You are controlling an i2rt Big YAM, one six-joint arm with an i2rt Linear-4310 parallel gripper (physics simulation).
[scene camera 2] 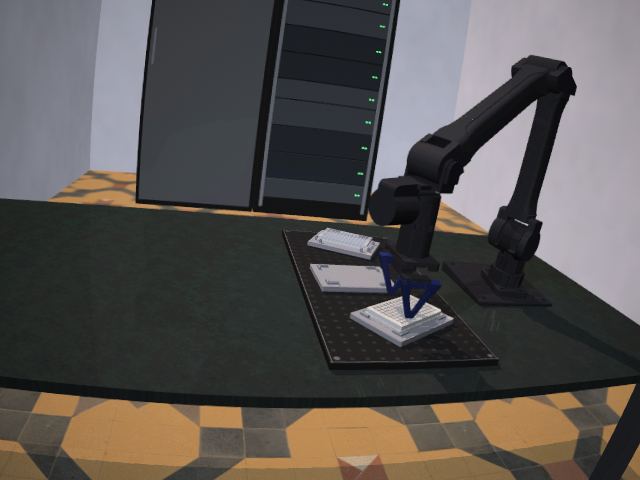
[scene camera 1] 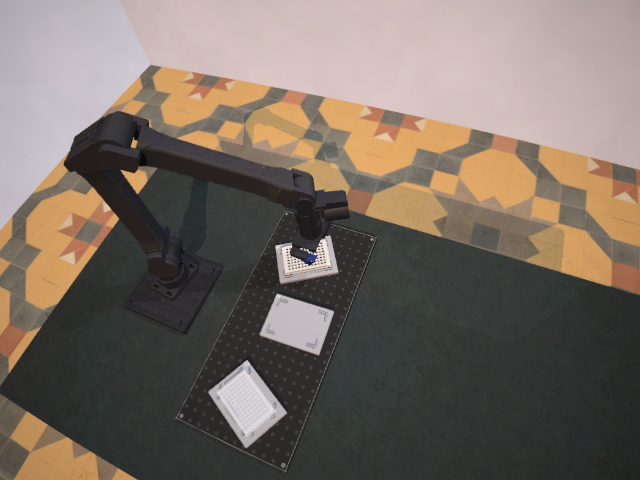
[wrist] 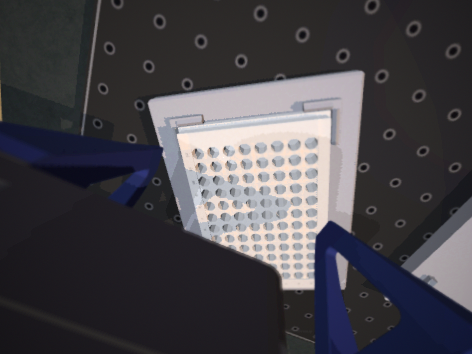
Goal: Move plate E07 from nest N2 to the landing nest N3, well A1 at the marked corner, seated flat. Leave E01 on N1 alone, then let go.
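A cream well plate (scene camera 1: 323, 258) (scene camera 2: 385, 310) (wrist: 300, 187) lies on a light grey nest (scene camera 1: 333, 269) (scene camera 2: 361, 316) (wrist: 351, 150) at the arm's end of the board. My gripper (scene camera 1: 305, 255) (scene camera 2: 400, 303) (wrist: 244, 195) is open and empty above it, turned across the plate's short side. In the wrist view one blue finger is left of the plate and the other is over its right edge. A bare nest (scene camera 1: 297, 324) (scene camera 2: 351, 279) (wrist: 452, 260) is in the middle. A whiter plate (scene camera 1: 245, 403) (scene camera 2: 343, 239) lies on the far nest (scene camera 1: 279, 411) (scene camera 2: 361, 252). Plate and nest labels are not readable.
The nests stand on a black perforated board (scene camera 1: 232, 356) (scene camera 2: 336, 335) (wrist: 220, 75) on the dark green table (scene camera 1: 439, 361) (scene camera 2: 180, 320). The arm's base (scene camera 1: 186, 310) (scene camera 2: 496, 291) is beside the board. A server rack (scene camera 2: 261, 155) stands behind the table.
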